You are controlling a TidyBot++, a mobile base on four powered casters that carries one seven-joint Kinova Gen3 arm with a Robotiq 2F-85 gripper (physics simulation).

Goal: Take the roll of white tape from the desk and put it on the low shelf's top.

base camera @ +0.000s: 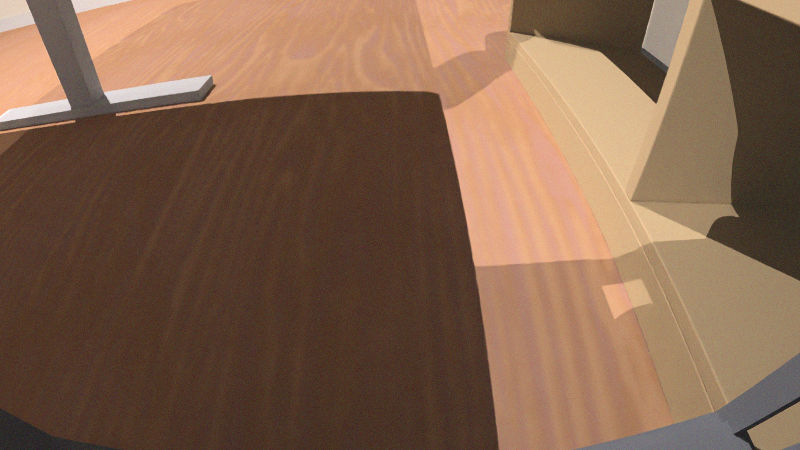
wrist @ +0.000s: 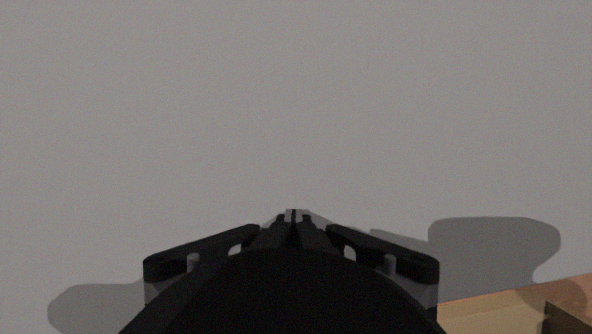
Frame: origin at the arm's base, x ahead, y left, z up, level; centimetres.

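Seen in the pictures: gripper, fingertip midpoint: point(wrist: 293, 220).
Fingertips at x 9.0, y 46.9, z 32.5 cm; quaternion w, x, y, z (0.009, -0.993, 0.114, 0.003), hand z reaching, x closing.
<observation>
A point is followed by its place in that frame.
My gripper point(wrist: 293, 220) @[x 9.1, y 46.9, z 32.6 cm] is shut in the wrist view, with its fingertips together and nothing between them. It is over the pale grey desk top point(wrist: 300, 100) @[x 11.9, y 56.8, z 32.3 cm], and its shadow falls on the desk on both sides. The roll of white tape does not show in either view. The low shelf point(base camera: 688, 139) @[x 40.7, y -33.1, z -22.7 cm] point(wrist: 490, 312) @[x 76.4, y -29.9, z -31.7 cm] is beige. It stands at the right in the base camera view, and a small part shows beyond the desk edge at the bottom right of the wrist view. The shelf's top surface is mostly outside the base camera view.
A grey desk leg point(base camera: 72, 55) @[x 88.0, y 69.1, z -24.4 cm] with a flat foot point(base camera: 159, 92) stands at the upper left of the base camera view. A large dark shadow lies on the wooden floor point(base camera: 520, 167) @[x 57.5, y -20.4, z -39.7 cm]. A grey part point(base camera: 665, 436) crosses the bottom right corner, in front of the shelf.
</observation>
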